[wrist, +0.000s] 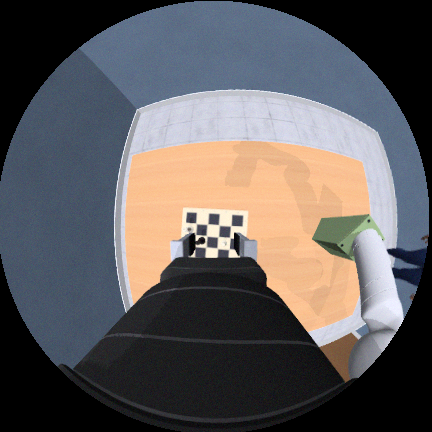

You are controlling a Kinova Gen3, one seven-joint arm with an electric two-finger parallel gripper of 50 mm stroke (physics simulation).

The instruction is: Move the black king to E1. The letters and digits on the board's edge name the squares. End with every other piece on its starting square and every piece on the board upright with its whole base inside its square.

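Places are measured from the arm's base along level axes (x ahead, y left, z up), in centimetres.
Pixels of known places: gripper, fingertip midpoint: (214, 240); arm's base, origin of the base link: (364, 241).
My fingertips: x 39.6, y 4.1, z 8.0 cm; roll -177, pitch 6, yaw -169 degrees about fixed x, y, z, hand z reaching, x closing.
For each thing: its top centre in the pictures, then the offset to it from my fingertips. Level surfaces: height alone.
- chessboard, middle of its top: (211, 242) dx +3.4, dy +4.6, dz -27.0 cm
- dark piece, middle of its top: (196, 242) dx +6.9, dy +4.8, dz -20.7 cm
- small pale piece, middle of its top: (223, 244) dx -0.5, dy +4.1, dz -23.9 cm
- small light piece, middle of its top: (182, 229) dx +11.7, dy +1.9, dz -20.7 cm
- wooden table, its level: dz -27.6 cm
The chessboard (226, 218) lies on the table in the wrist view, its lower part hidden behind the black gripper body. My gripper (214, 240) is open and empty, its two fingers apart in front of the board, which lies below and beyond them. A dark piece (201, 240) stands on the board just right of the left finger; it is too small to tell whether it is the black king. A small pale piece (224, 243) shows near the right finger, and another small light piece (189, 229) shows at the board's left edge. The edge letters and digits cannot be read.
The wooden table (175, 175) carries the board. A green block-shaped mount (342, 232) with a white arm-like part (375, 280) stands at the right. Dark blue legs of a person (410, 256) show at the far right. Grey floor tiles (240, 117) lie beyond the table.
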